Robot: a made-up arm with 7 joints. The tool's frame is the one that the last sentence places.
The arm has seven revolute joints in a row. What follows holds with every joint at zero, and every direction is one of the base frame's. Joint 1 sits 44.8 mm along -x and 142.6 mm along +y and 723.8 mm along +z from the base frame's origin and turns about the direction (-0.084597, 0.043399, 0.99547), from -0.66 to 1.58 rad. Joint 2 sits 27 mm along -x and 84 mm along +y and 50.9 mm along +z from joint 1 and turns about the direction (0.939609, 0.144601, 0.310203), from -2.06 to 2.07 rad. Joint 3 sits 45.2 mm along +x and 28 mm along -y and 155.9 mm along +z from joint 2 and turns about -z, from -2.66 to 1.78 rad. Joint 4 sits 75.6 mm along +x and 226.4 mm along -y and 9 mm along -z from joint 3 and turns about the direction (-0.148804, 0.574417, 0.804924), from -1.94 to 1.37 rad. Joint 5 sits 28.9 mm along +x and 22.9 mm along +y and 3.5 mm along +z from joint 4 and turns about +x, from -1.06 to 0.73 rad. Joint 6 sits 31.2 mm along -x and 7 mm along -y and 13.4 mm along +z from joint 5 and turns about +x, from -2.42 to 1.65 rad. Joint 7 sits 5.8 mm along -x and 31.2 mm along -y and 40.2 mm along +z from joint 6 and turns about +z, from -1.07 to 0.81 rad. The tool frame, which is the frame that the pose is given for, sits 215 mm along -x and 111.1 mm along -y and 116.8 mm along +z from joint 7; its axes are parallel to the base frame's.
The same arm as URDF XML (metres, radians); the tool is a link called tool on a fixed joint. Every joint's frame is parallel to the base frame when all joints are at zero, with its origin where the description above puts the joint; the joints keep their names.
<robot name="arm">
  <joint name="joint 1" type="revolute">
    <parent link="base"/>
    <child link="link1"/>
    <origin xyz="-0.0448 0.1426 0.7238" rpy="0 0 0"/>
    <axis xyz="-0.084597 0.043399 0.99547"/>
    <limit lower="-0.66" upper="1.58"/>
  </joint>
  <joint name="joint 2" type="revolute">
    <parent link="link1"/>
    <child link="link2"/>
    <origin xyz="-0.027 0.084 0.0509" rpy="0 0 0"/>
    <axis xyz="0.939609 0.144601 0.310203"/>
    <limit lower="-2.06" upper="2.07"/>
  </joint>
  <joint name="joint 3" type="revolute">
    <parent link="link2"/>
    <child link="link3"/>
    <origin xyz="0.0452 -0.028 0.1559" rpy="0 0 0"/>
    <axis xyz="0 0 -1"/>
    <limit lower="-2.66" upper="1.78"/>
  </joint>
  <joint name="joint 4" type="revolute">
    <parent link="link3"/>
    <child link="link4"/>
    <origin xyz="0.0756 -0.2264 -0.009" rpy="0 0 0"/>
    <axis xyz="-0.148804 0.574417 0.804924"/>
    <limit lower="-1.94" upper="1.37"/>
  </joint>
  <joint name="joint 5" type="revolute">
    <parent link="link4"/>
    <child link="link5"/>
    <origin xyz="0.0289 0.0229 0.0035" rpy="0 0 0"/>
    <axis xyz="1 0 0"/>
    <limit lower="-1.06" upper="0.73"/>
  </joint>
  <joint name="joint 6" type="revolute">
    <parent link="link5"/>
    <child link="link6"/>
    <origin xyz="-0.0312 -0.007 0.0134" rpy="0 0 0"/>
    <axis xyz="1 0 0"/>
    <limit lower="-2.42" upper="1.65"/>
  </joint>
  <joint name="joint 7" type="revolute">
    <parent link="link6"/>
    <child link="link7"/>
    <origin xyz="-0.0058 -0.0312 0.0402" rpy="0 0 0"/>
    <axis xyz="0 0 1"/>
    <limit lower="-1.07" upper="0.81"/>
  </joint>
  <joint name="tool_fixed" type="fixed">
    <parent link="link7"/>
    <child link="tool"/>
    <origin xyz="-0.215 -0.1111 0.1168" rpy="0 0 0"/>
  </joint>
  <link name="base"/>
  <link name="link1"/>
  <link name="link2"/>
  <link name="link3"/>
  <link name="link4"/>
  <link name="link5"/>
  <link name="link6"/>
  <link name="link7"/>
  <link name="tool"/>
</robot>

